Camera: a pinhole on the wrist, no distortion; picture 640 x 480 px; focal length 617.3 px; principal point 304.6 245.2 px. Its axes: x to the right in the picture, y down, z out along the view. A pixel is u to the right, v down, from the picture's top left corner.
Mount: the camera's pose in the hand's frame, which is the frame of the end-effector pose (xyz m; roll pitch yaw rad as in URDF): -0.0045 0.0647 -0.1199 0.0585 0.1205 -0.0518
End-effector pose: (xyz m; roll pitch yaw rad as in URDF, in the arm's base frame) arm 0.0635 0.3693 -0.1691 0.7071 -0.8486 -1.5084
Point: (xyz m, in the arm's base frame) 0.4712 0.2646 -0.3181
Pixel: behind the camera
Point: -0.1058 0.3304 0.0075
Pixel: 539 46
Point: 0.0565 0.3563 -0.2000
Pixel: outside the picture
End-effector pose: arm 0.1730 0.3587 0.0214 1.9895 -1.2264 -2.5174
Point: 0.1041 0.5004 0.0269
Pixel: 228 340
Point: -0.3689 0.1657 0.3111
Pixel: outside the picture
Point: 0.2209 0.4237 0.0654
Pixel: 337 432
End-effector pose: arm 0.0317 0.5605 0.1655 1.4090 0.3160 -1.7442
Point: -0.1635 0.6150 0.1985
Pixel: 190 140
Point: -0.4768 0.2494 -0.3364
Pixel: outside the picture
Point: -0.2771 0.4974 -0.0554
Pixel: outside the picture
